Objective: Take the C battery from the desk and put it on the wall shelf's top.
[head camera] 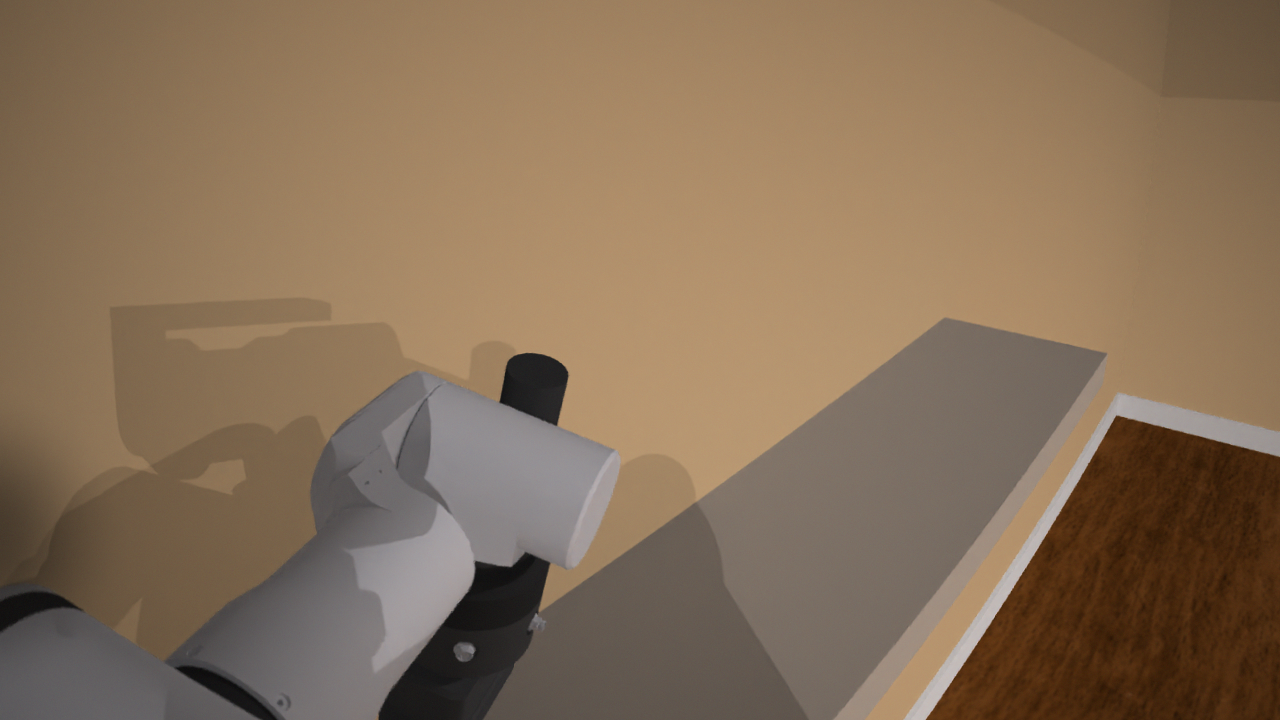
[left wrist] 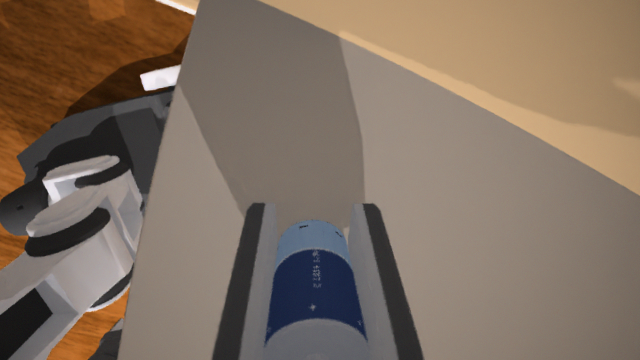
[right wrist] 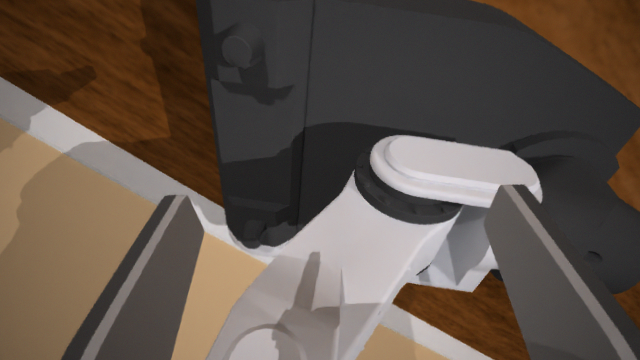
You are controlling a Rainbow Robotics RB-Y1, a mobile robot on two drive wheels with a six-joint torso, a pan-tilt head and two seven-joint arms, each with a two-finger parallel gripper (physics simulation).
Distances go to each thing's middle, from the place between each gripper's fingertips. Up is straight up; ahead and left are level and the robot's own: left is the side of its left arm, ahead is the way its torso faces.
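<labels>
The C battery (left wrist: 314, 301) is 20 mm above my left hand, 10 mm behind it and 10 mm to the right of it. As for my right hand, it's 380 mm to the right of the battery, 510 mm short of it and 500 mm below it. Going by its middle, the battery is nearer to my left hand than to my right hand.
</labels>
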